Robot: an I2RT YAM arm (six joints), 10 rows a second.
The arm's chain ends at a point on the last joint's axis. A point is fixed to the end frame.
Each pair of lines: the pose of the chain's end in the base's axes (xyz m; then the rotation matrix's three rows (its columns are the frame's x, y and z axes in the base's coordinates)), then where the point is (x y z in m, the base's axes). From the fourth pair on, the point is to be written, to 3 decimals.
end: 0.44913, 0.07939, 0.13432; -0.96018, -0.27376, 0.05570; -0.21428, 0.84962, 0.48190; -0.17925, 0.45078, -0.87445
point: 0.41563 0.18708 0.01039
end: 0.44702, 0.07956, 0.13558; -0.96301, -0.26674, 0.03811; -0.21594, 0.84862, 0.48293; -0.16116, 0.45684, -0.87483
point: 0.41096 0.18732 0.01243
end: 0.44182, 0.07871, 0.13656; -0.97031, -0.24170, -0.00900; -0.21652, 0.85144, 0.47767; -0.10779, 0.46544, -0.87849
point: 0.39920 0.18574 0.01489
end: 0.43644, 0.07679, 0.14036; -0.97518, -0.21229, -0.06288; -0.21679, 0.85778, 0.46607; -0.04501, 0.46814, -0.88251
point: 0.386 0.182 0.020
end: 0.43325, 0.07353, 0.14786; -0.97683, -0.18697, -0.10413; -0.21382, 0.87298, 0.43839; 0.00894, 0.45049, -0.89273
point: 0.378 0.175 0.027
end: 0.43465, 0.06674, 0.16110; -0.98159, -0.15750, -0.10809; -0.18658, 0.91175, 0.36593; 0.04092, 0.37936, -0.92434
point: 0.380 0.160 0.033
